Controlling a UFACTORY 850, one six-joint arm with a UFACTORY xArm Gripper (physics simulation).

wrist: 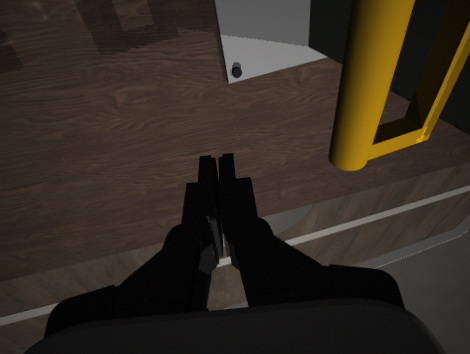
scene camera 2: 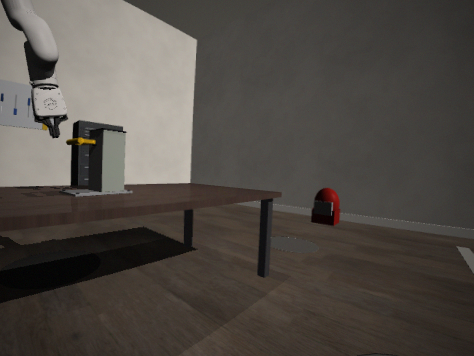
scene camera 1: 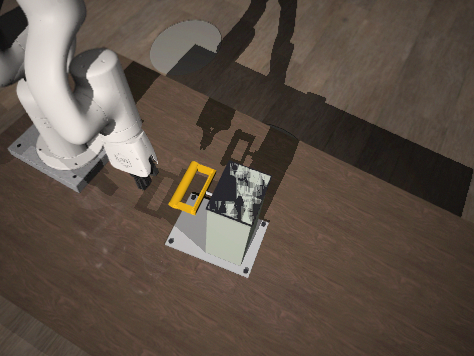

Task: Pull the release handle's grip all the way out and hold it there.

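Observation:
The release handle's yellow grip (scene camera 1: 185, 185) (scene camera 2: 81, 142) (wrist: 372, 85) is a rectangular frame with a thick round bar. It stands close to the upright grey-green housing (scene camera 1: 229, 237) (scene camera 2: 113, 161), with a short stretch of rod (scene camera 1: 202, 194) showing between them in the first scene view. My gripper (scene camera 1: 144, 184) (scene camera 2: 55, 136) (wrist: 220, 176) is shut and empty, its fingertips together. It is apart from the grip, on the side away from the housing. In the wrist view the grip is right of the fingertips, and its upper end is cut off by the frame edge.
The housing stands on a pale base plate (scene camera 1: 187, 248) (scene camera 2: 80, 193) (wrist: 265, 57) with dark bolts, on the brown table (scene camera 1: 320, 270) (scene camera 2: 210, 192) (wrist: 125, 130). A dark upright panel (scene camera 2: 76, 160) stands behind the housing in the second scene view. A red domed object (scene camera 2: 327, 197) is on the floor by the wall.

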